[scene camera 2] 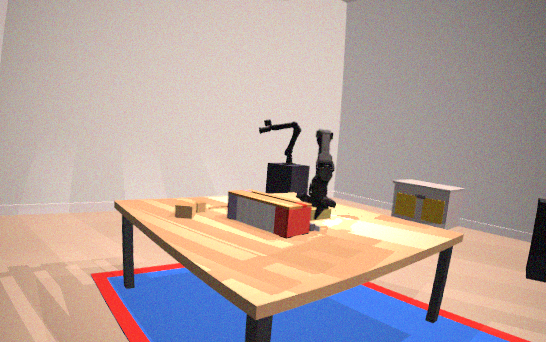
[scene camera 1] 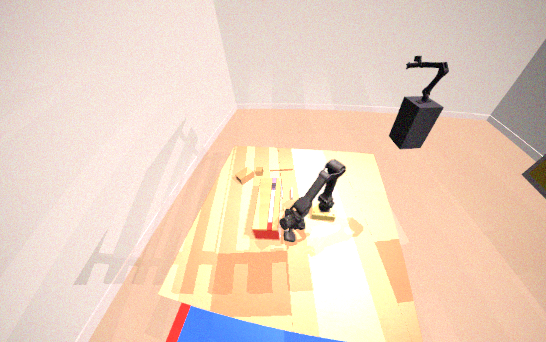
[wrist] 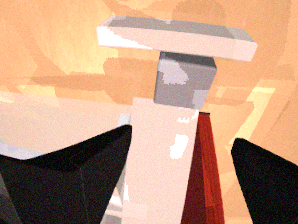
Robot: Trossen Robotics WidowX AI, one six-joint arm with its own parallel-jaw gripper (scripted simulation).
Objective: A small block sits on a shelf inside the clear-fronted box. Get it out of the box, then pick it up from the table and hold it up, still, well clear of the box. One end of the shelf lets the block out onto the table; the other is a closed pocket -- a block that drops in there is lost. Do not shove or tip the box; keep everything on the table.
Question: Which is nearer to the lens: the grey piece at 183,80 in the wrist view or the long box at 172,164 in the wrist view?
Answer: The grey piece.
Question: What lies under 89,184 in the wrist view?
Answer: My gripper.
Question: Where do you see a long box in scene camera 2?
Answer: At 285,217
